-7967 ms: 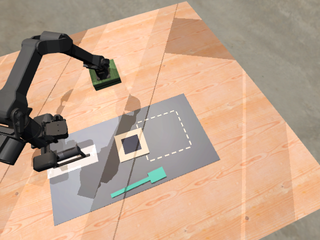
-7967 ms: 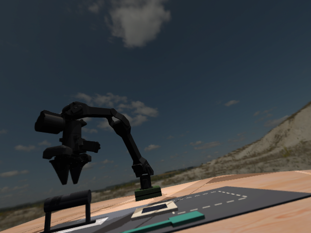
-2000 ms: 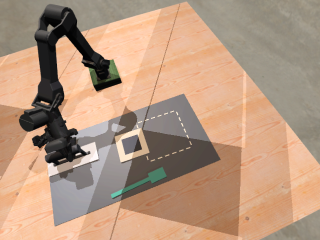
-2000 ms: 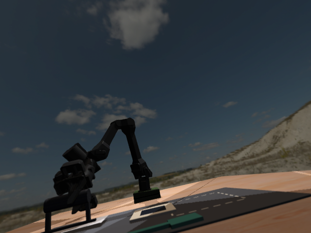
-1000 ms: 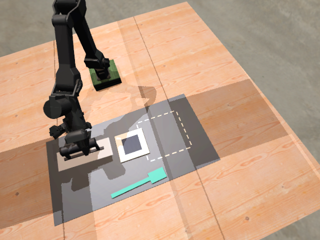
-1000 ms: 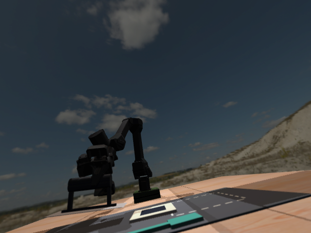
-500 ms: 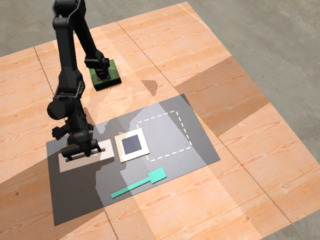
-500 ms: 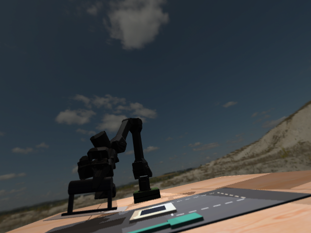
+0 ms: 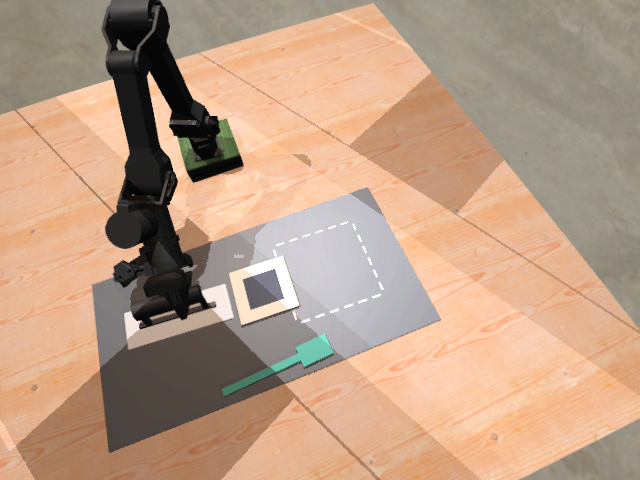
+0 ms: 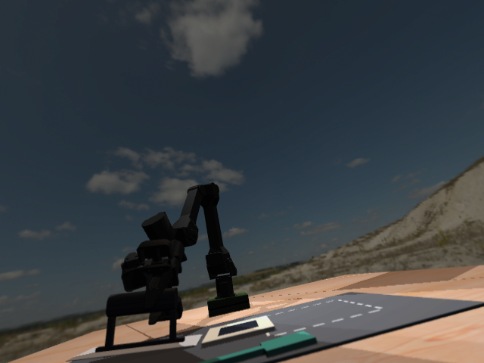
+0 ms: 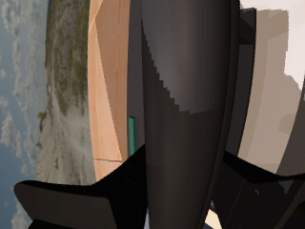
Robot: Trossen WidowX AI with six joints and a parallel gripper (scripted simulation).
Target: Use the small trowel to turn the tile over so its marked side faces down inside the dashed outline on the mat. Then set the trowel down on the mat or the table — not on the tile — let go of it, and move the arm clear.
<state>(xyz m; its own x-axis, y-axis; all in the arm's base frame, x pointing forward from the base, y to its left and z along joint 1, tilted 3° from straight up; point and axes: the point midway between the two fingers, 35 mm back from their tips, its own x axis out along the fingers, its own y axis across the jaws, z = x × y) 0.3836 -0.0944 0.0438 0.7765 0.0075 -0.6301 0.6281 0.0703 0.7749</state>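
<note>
Right now the grey mat is 10 mm behind my gripper tip, 130 mm to the left of it and 80 mm below it. From my gripper tip the other things lie so: tile (30 mm behind, 150 mm to the left, 50 mm below); then flat teal tool (120 mm ahead, 160 mm to the left, 50 mm below).
</note>
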